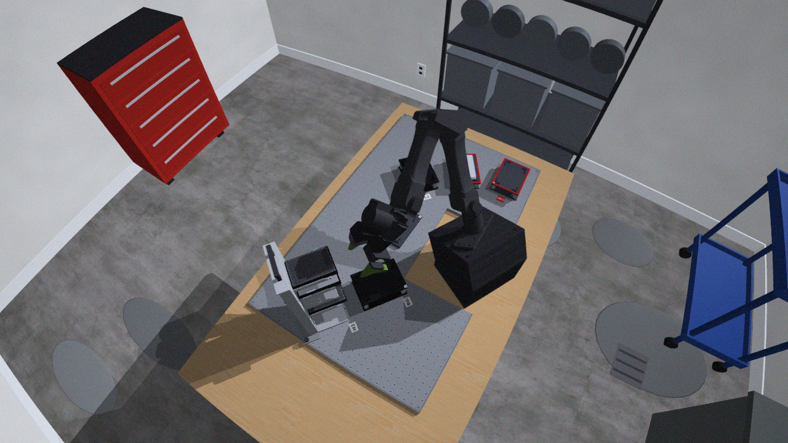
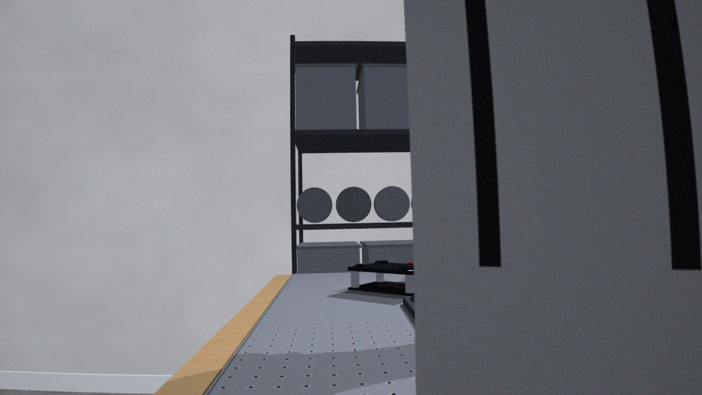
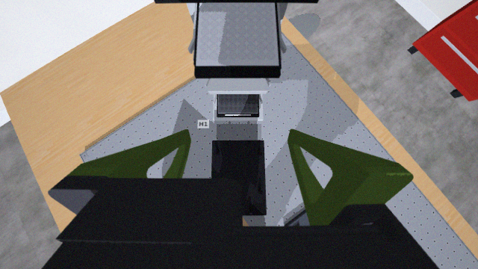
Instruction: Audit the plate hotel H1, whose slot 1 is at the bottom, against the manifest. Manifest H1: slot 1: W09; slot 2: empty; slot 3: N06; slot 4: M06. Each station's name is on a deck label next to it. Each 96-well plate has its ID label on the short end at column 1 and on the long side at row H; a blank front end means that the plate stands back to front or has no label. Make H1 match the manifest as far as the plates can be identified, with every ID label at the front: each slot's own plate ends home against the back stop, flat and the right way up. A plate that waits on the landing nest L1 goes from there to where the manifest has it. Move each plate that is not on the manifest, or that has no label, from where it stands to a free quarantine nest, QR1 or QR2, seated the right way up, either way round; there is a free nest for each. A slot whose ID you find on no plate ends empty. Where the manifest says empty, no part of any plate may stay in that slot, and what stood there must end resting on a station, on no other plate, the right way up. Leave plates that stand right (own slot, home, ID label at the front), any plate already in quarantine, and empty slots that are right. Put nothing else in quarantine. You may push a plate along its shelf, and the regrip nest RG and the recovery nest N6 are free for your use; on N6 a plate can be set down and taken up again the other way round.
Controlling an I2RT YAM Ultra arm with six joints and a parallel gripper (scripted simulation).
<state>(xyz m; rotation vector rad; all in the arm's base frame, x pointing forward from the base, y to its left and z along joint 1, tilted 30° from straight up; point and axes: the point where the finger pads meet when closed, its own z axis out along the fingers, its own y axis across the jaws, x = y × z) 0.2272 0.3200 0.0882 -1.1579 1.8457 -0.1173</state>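
My gripper is now 15 cm to the right of the grey hotel wall, 14 cm short of it and 6 cm above it. Round my hand: white plate 65 cm to the right, 21 cm below, 15 cm behind; then RG deck label 25 cm below, 15 cm behind, 3 cm to the right; then H1 deck label 25 cm below, 12 cm to the left, 2 cm behind.
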